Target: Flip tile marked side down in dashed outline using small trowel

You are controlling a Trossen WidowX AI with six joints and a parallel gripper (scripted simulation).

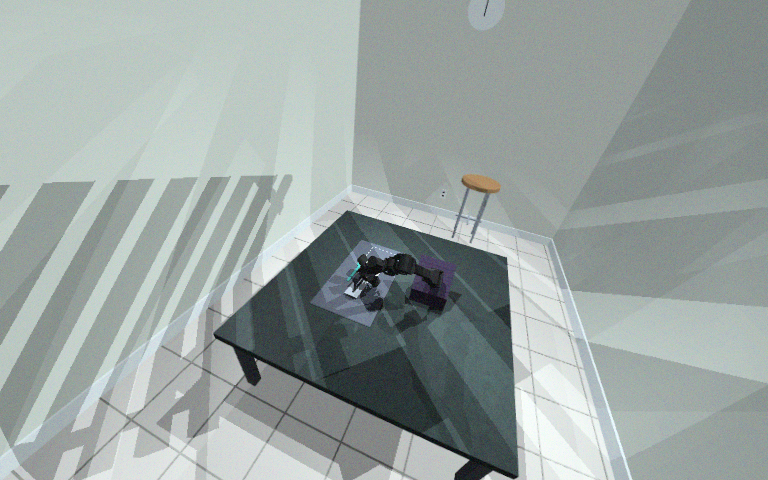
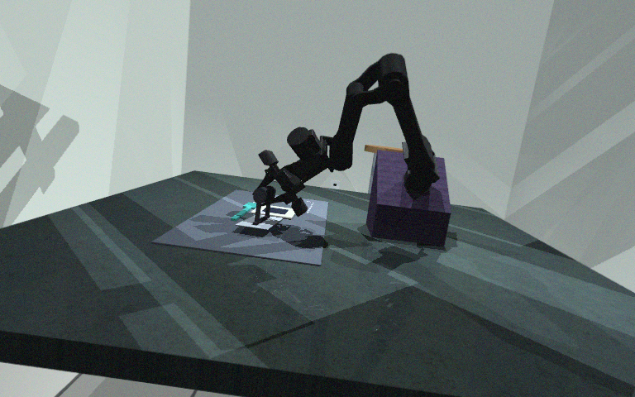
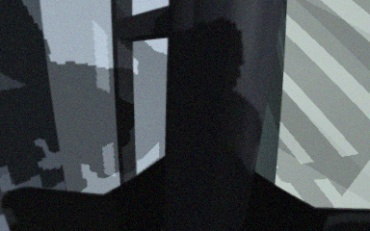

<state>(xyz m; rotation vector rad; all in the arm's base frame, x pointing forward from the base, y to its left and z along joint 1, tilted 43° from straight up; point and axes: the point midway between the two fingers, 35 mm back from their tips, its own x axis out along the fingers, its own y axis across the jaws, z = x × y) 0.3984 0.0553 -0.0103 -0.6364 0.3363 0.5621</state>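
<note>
Now: the grey mat 2 cm behind my gripper tip, 7 cm to the right of it and 8 cm below it. From my gripper tip the other things lie so: teal piece 3 cm ahead, 11 cm to the right, 5 cm below; tile 5 cm behind, 12 cm to the right, 5 cm below; small trowel 3 cm behind, 1 cm below.
</note>
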